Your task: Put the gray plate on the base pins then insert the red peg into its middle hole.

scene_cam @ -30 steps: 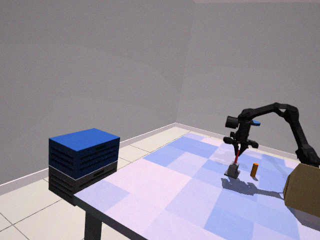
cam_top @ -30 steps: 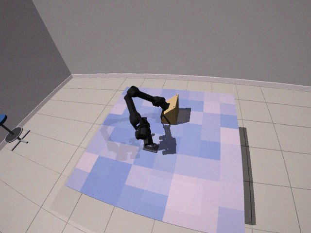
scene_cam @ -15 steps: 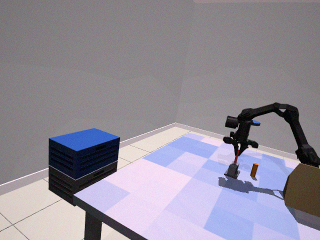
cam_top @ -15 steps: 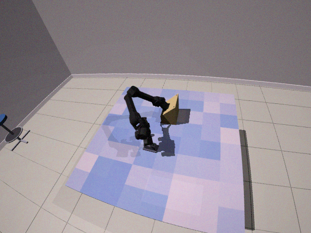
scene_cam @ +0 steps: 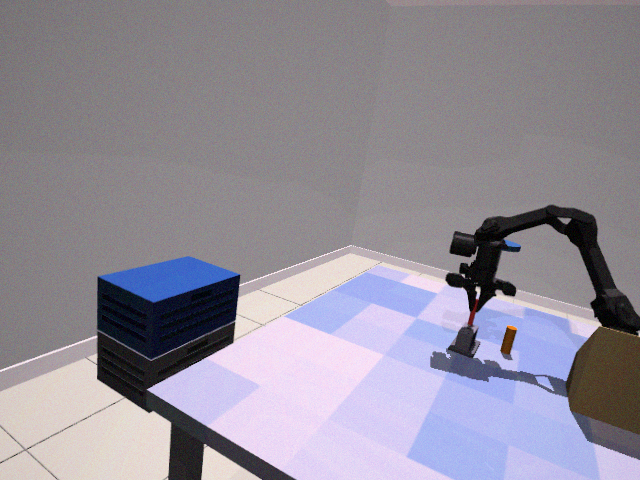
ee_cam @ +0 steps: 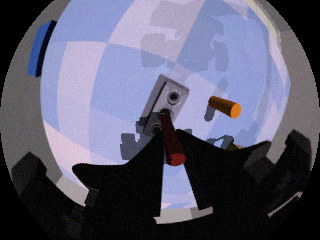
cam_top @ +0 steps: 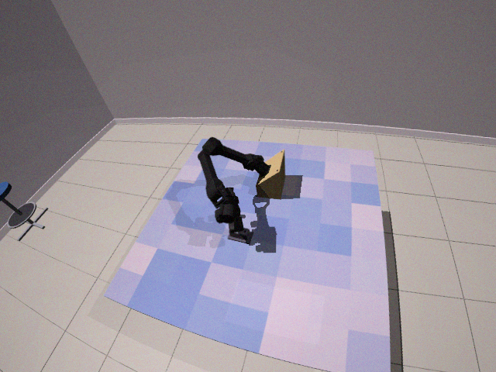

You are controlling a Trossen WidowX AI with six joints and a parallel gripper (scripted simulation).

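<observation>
The red peg is right at my gripper tip. Round my gripper tip: gray plate 7 cm below; then orange peg 11 cm behind, 7 cm to the right, 7 cm below; then base 11 cm below.
</observation>
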